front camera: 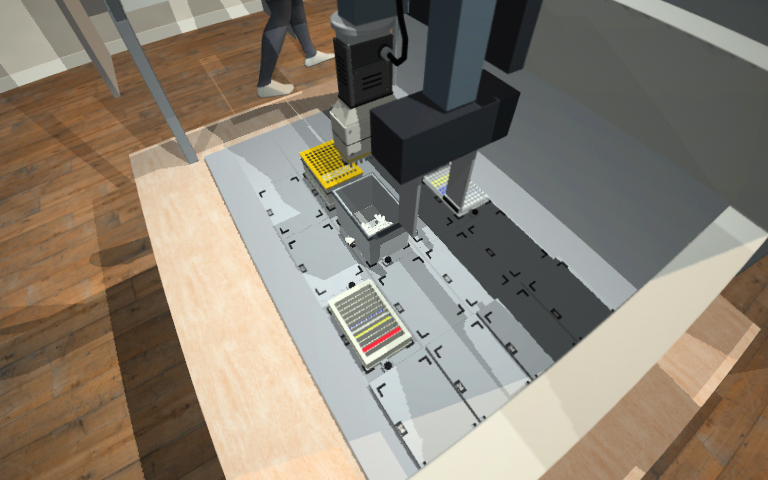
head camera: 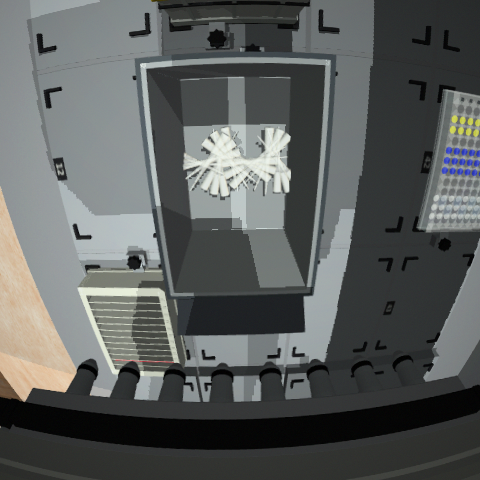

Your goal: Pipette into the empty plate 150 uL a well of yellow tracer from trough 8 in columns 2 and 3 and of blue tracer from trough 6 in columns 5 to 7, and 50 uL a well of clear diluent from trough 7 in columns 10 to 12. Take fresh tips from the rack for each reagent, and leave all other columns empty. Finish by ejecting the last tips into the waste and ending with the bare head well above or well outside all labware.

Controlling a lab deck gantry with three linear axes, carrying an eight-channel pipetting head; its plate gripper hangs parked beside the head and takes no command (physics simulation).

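Observation:
The pipetting head [front camera: 353,133] hangs between the yellow tip rack [front camera: 328,161] and the grey waste bin [front camera: 390,246] [head camera: 172,150]. Its nozzles [head camera: 222,382] are bare. White used tips [front camera: 376,221] [head camera: 220,160] lie piled in the bin. The well plate [front camera: 478,193] [head camera: 457,165] shows two yellow columns, three blue columns and three pale, clear-looking columns at one end; part is cut off in the head view. The trough block [front camera: 387,347] [head camera: 122,291] shows red, yellow and blue strips in the front view. The parked plate gripper [front camera: 434,220] has its two paddles apart, empty.
The dark gripper body [front camera: 430,133] hangs beside the head, its paddles near the bin's right side and partly in front of the plate. Black locating knobs [front camera: 387,259] [head camera: 444,244] stand on the deck. A pale enclosure edge [front camera: 651,333] crosses the right foreground.

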